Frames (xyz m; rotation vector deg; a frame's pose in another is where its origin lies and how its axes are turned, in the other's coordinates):
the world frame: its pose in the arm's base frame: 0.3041 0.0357 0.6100 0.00 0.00 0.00
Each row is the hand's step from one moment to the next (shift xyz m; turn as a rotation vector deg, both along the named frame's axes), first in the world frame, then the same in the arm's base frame.
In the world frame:
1: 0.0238 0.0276 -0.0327 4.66 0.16 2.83
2: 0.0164 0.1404 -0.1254 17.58 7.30 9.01
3: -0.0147 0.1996 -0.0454 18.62 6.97 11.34
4: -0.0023 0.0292 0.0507 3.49 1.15 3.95
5: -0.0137 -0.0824 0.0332 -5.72 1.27 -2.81
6: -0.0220 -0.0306 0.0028 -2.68 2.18 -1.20
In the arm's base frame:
1: 0.0238 0.0276 -0.0327 4.66 0.16 2.83
2: 0.0164 0.1404 -0.1254 17.58 7.30 9.01
3: -0.0147 0.1996 -0.0454 18.62 6.97 11.34
4: -0.0023 0.0292 0.0507 3.49 1.15 3.95
5: -0.0137 -0.0824 0.0332 -5.72 1.27 -2.81
6: -0.0220 -0.0306 0.0028 -2.68 2.18 -1.20

